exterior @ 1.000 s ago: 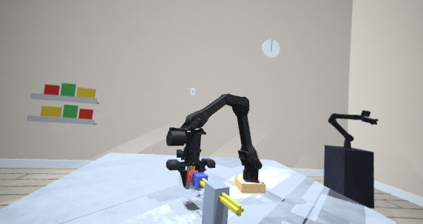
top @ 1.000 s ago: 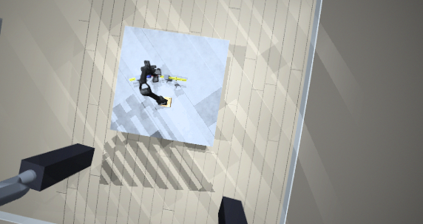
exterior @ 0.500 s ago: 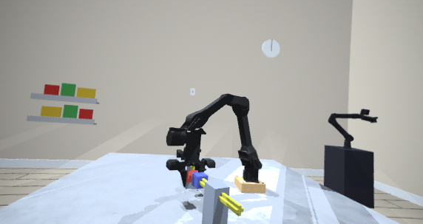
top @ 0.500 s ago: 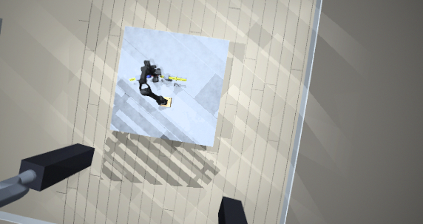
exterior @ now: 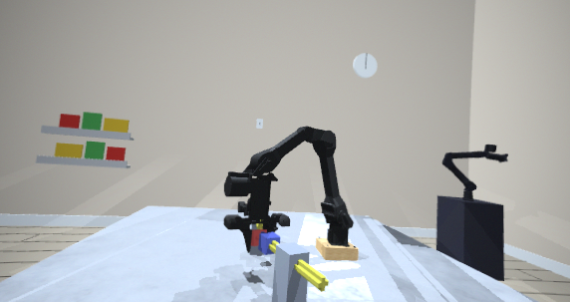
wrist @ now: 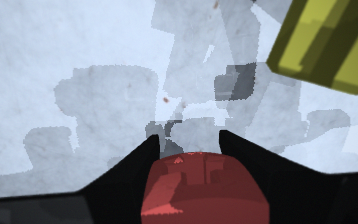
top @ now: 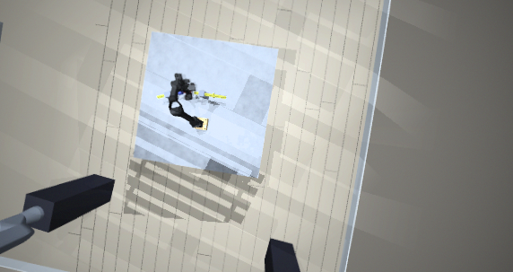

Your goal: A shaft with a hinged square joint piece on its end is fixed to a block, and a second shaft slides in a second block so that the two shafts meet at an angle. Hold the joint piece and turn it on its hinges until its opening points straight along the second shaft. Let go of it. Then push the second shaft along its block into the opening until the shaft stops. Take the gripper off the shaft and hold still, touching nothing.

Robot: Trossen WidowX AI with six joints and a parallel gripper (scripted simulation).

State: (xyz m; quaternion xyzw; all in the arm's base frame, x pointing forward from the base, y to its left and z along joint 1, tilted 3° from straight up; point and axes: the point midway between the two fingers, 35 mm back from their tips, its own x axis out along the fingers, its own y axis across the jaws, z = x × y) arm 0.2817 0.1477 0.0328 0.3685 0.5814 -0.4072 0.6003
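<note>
Now: the red joint piece 4 cm above my gripper tip, 2 cm to the left of it and 1 cm behind it.
</note>
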